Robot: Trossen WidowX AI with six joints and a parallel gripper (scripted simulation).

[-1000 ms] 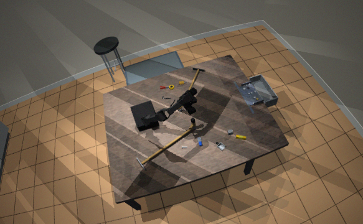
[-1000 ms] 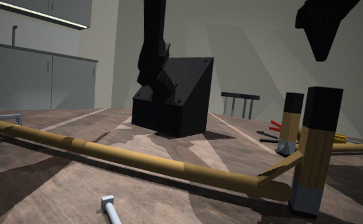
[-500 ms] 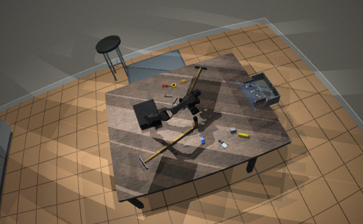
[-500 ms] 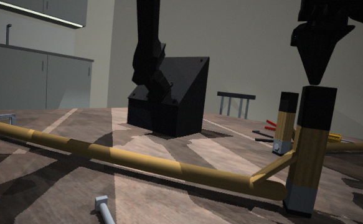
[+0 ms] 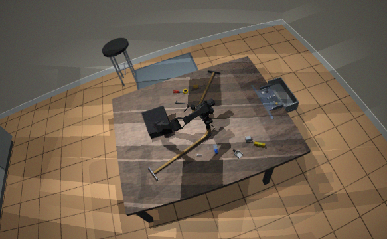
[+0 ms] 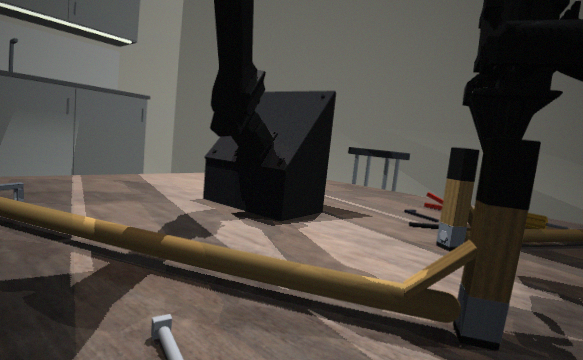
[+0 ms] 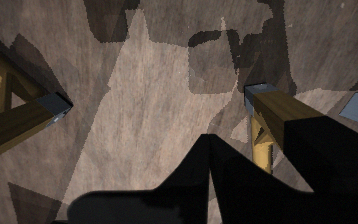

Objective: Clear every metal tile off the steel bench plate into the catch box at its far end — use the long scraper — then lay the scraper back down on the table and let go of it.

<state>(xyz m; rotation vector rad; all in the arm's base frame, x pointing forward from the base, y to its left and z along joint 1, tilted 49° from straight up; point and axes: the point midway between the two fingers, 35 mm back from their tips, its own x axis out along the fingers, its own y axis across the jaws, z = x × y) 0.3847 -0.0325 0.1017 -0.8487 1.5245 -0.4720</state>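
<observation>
Right now my gripper tip is 51 cm to the right of the yellow screwdriver, 10 cm above it and 6 cm short of it. Also, from my gripper tip: yellow block (36 cm ahead, 32 cm to the right, 9 cm below); then grey cube (29 cm ahead, 24 cm to the right, 10 cm below); then blue piece (22 cm to the right, 11 cm below, 2 cm ahead).
</observation>
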